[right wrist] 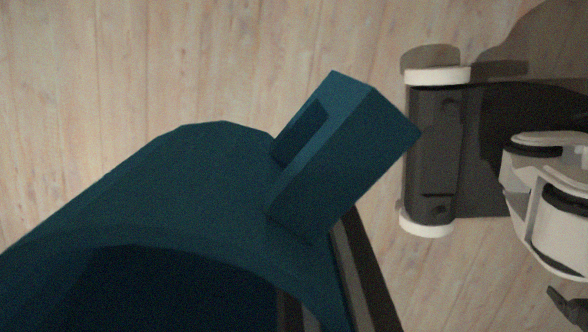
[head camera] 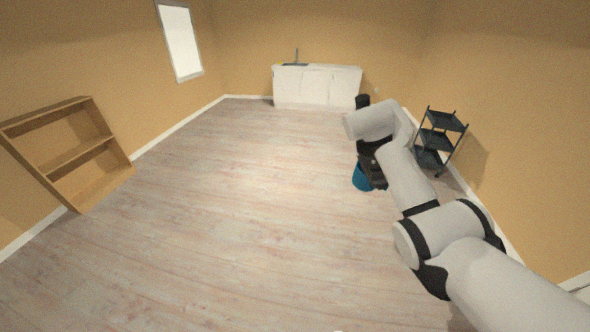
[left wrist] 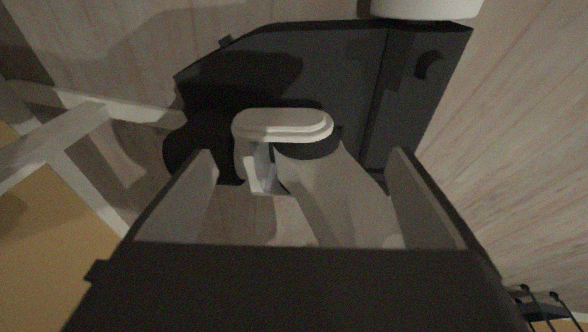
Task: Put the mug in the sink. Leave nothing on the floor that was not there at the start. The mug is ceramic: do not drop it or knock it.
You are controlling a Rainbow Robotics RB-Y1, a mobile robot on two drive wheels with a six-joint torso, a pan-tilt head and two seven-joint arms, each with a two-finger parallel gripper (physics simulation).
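Frame: origin at the robot's base, x ahead, y left, z up, level; millimetres.
Seen in the pictures: left gripper, fingertip midpoint: (right wrist: 571,289) (left wrist: 298,160); right gripper, fingertip midpoint: (right wrist: 316,224) (head camera: 374,184).
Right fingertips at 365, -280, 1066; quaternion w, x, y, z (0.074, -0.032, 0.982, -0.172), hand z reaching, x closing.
A point is followed by its place in that frame, as x, y, z.
The blue mug (head camera: 361,179) {372, -234, 1083} (right wrist: 200,185) {389, -309, 1097} is held off to the right of the head camera view, with its handle and open rim large in the right wrist view. My right gripper (head camera: 380,185) {365, -280, 1066} (right wrist: 316,224) {365, -280, 1066} is shut on the mug's wall, one finger inside the rim and one outside. My left gripper (left wrist: 298,160) {-217, 222, 541} is open and empty, above my own base. The sink (head camera: 295,64) {4340, -189, 885} is a dark inset with a tall faucet (head camera: 297,55) in the white counter (head camera: 337,66) {3957, -1032, 910} at the far wall, well beyond the mug. The inside of the sink is hidden.
A small yellow thing (head camera: 280,63) {4271, 137, 917} lies at the sink's left. A dark three-tier cart (head camera: 437,140) {1816, -1959, 398} (left wrist: 547,311) {1739, -1684, 194} stands by the right wall, near my right arm in the picture. A wooden bookshelf (head camera: 110,137) {1748, 2149, 571} stands at the left wall. A window (head camera: 182,42) {3877, 1968, 1433} is above.
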